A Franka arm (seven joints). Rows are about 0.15 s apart.
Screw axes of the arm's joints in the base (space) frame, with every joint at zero. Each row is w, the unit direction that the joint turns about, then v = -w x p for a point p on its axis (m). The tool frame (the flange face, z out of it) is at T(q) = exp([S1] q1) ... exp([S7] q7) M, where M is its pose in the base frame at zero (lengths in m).
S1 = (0, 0, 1, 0.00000, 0.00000, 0.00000)
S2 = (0, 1, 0, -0.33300, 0.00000, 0.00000)
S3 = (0, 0, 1, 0.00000, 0.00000, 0.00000)
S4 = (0, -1, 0, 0.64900, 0.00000, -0.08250)
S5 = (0, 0, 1, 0.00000, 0.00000, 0.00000)
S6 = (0, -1, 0, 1.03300, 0.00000, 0.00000)
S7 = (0, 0, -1, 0.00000, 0.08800, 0.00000)
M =
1 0 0 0.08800
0 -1 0 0.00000
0 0 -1 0.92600
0 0 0 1
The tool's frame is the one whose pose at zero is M.
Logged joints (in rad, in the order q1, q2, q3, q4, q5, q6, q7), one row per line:
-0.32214 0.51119 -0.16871 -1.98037 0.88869 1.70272 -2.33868
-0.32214 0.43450 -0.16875 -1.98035 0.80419 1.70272 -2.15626
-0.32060 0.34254 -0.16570 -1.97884 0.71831 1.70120 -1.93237
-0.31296 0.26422 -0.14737 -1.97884 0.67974 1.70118 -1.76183
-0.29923 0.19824 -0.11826 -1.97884 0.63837 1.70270 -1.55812
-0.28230 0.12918 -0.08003 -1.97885 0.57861 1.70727 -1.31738
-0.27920 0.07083 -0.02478 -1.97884 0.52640 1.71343 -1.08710
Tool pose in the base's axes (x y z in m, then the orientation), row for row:
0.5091 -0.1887 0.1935 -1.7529 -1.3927 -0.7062
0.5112 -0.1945 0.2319 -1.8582 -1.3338 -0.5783
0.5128 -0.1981 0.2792 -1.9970 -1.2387 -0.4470
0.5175 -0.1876 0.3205 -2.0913 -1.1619 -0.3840
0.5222 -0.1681 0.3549 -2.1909 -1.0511 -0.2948
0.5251 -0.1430 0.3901 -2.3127 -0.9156 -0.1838
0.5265 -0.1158 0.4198 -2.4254 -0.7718 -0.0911
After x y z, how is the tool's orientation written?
As a rotation vector, in radians.
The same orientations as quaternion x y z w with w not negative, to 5 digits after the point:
-0.68861 -0.54711 -0.27743 0.38667
-0.72812 -0.52264 -0.22660 0.38124
-0.77689 -0.48189 -0.17390 0.36603
-0.80799 -0.44891 -0.14836 0.35161
-0.84173 -0.40383 -0.11326 0.33998
-0.87909 -0.34803 -0.06987 0.31811
-0.91051 -0.28974 -0.03420 0.29300

